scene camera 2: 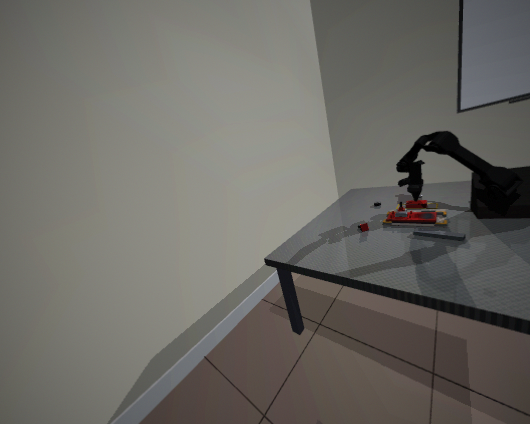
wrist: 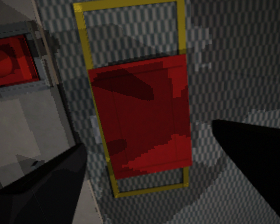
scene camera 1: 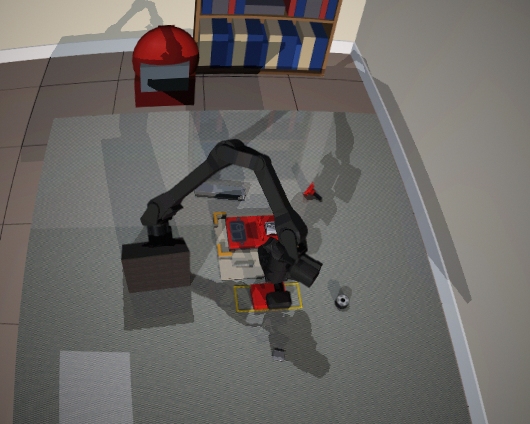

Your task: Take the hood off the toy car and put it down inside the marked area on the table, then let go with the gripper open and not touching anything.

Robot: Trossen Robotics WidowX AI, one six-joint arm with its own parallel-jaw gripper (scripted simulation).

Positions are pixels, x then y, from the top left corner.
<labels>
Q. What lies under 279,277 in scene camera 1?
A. My gripper.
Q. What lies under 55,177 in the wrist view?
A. My gripper.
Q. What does my gripper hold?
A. Nothing.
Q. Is my gripper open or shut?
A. Open.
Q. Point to a red hood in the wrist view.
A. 143,106
</labels>
